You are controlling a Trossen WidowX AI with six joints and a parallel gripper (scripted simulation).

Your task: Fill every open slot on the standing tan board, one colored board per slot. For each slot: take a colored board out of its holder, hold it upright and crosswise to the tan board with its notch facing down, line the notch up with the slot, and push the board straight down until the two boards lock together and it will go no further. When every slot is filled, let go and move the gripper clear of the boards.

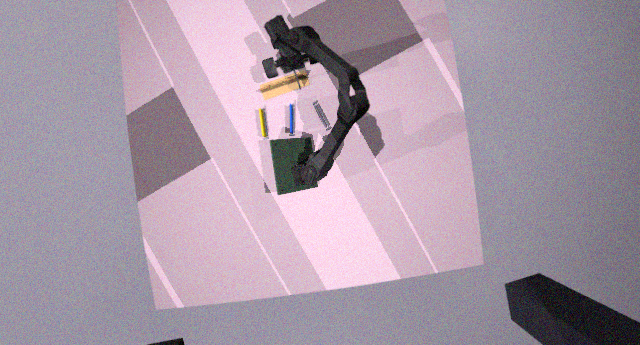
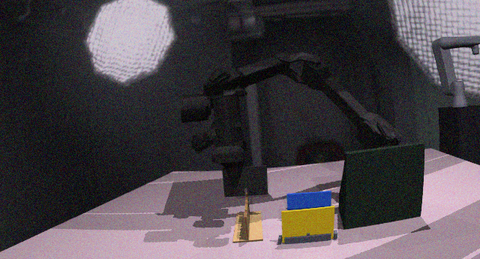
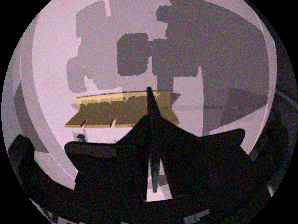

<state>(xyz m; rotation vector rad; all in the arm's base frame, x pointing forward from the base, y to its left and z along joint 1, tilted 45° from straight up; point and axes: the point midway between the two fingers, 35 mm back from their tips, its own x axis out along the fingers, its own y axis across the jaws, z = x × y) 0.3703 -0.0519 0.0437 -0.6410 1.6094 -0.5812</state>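
My gripper tip is 30 mm past the tan board, 50 mm to the right of it and 60 mm above it. From my gripper tip the other things lie so: yellow board 150 mm behind, 160 mm to the left, 60 mm below; then blue board 170 mm behind, 50 mm to the left, 60 mm below; then black board 20 mm behind.
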